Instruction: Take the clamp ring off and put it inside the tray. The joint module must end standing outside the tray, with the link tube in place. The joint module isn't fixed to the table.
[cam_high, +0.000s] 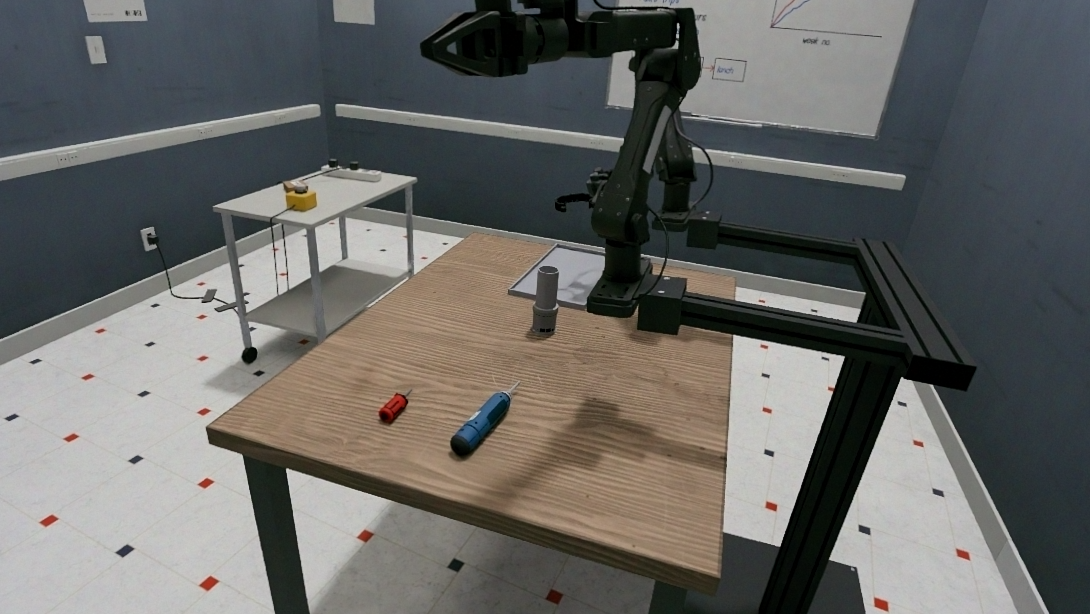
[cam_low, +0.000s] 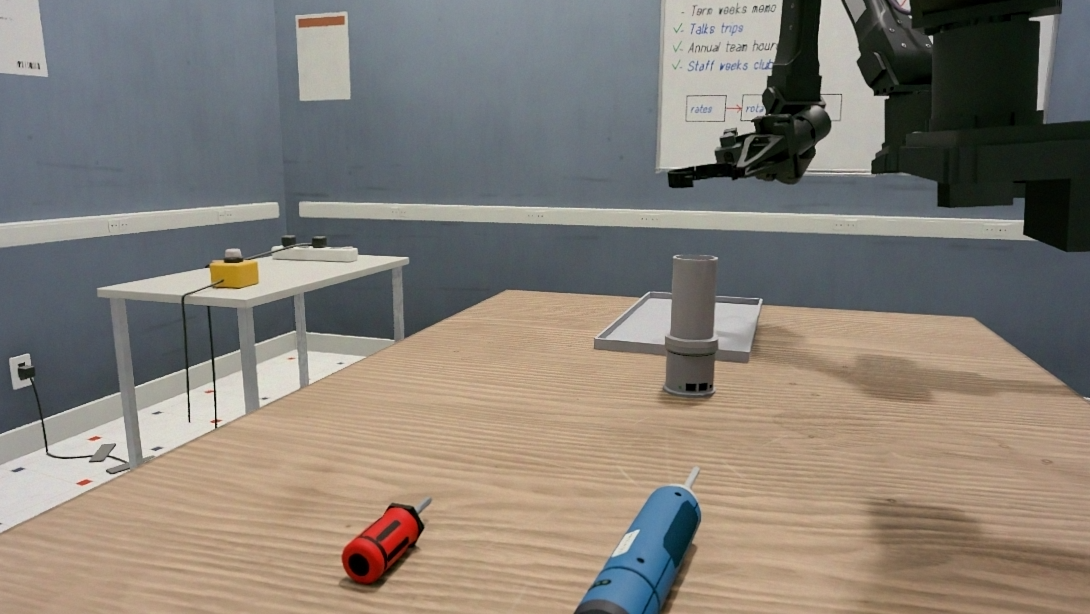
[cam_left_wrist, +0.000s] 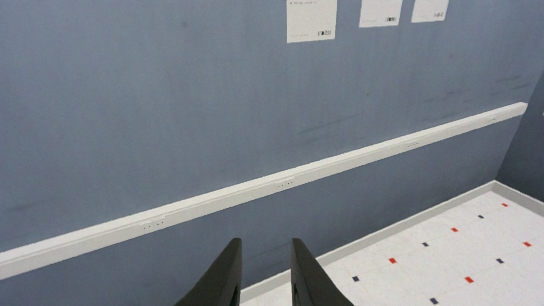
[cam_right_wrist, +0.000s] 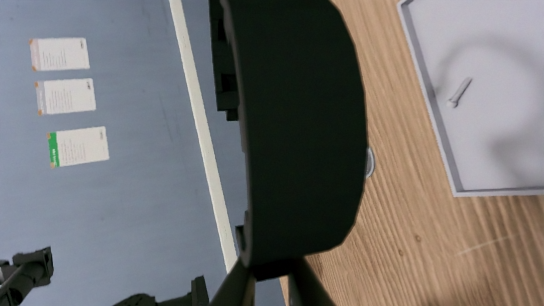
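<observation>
The dark clamp ring lies 6 cm ahead of my right hand, 1 cm to the right of it and 1 cm below it. Round my right hand: small screw (6 cm ahead, 10 cm to the left, 25 cm below); grey tray (9 cm ahead, 9 cm to the right, 25 cm below); grey link tube (2 cm ahead, 26 cm to the left, 15 cm below).
</observation>
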